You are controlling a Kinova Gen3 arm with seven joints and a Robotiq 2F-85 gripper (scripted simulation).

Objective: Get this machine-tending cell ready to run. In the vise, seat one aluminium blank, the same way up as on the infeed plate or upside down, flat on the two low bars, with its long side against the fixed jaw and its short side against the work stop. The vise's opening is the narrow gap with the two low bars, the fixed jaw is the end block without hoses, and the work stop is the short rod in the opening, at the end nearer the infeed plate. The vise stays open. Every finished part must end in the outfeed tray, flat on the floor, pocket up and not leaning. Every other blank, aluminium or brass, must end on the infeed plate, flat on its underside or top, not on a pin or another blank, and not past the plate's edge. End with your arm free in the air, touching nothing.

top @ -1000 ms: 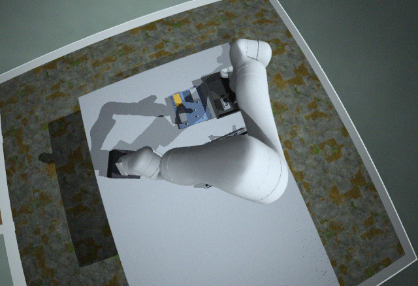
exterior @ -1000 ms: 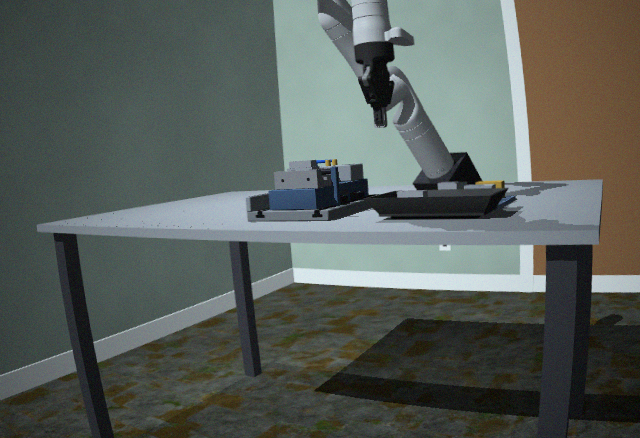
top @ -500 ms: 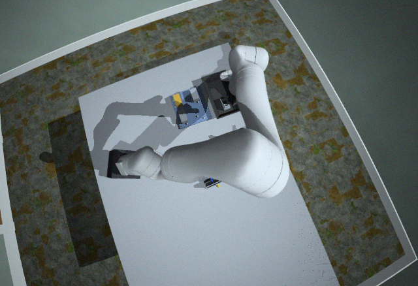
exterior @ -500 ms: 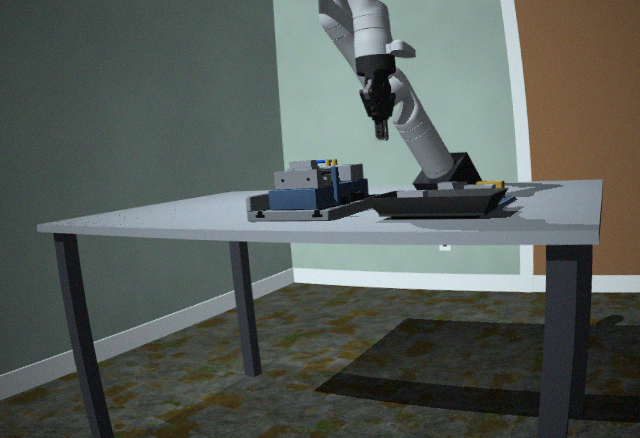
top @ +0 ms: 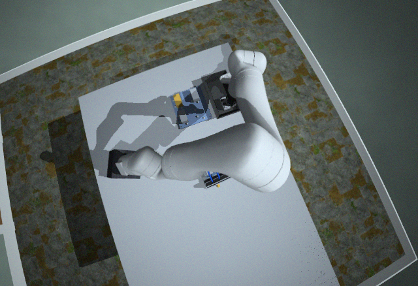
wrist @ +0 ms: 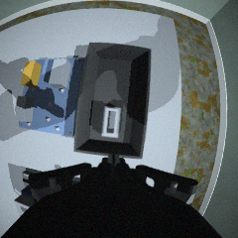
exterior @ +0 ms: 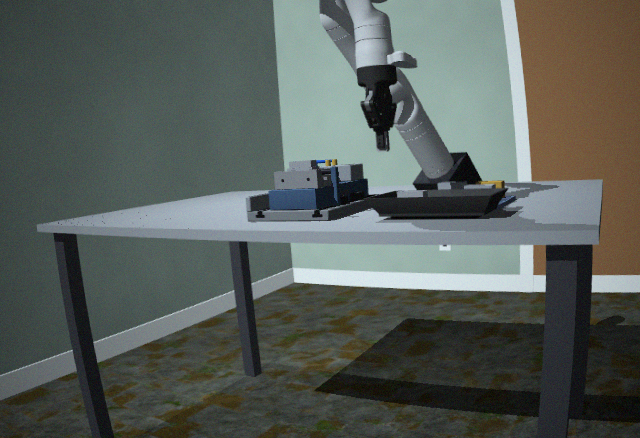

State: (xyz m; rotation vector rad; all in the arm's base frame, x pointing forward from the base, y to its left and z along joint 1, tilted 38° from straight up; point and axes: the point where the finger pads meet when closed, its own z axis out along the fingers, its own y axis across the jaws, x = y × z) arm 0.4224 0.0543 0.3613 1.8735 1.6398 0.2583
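The vise is 160 mm to the right of my hand, 150 mm behind it and 100 mm below it. The rest, counted from my hand: brass blank: 210 mm to the left, 170 mm behind, 120 mm below.
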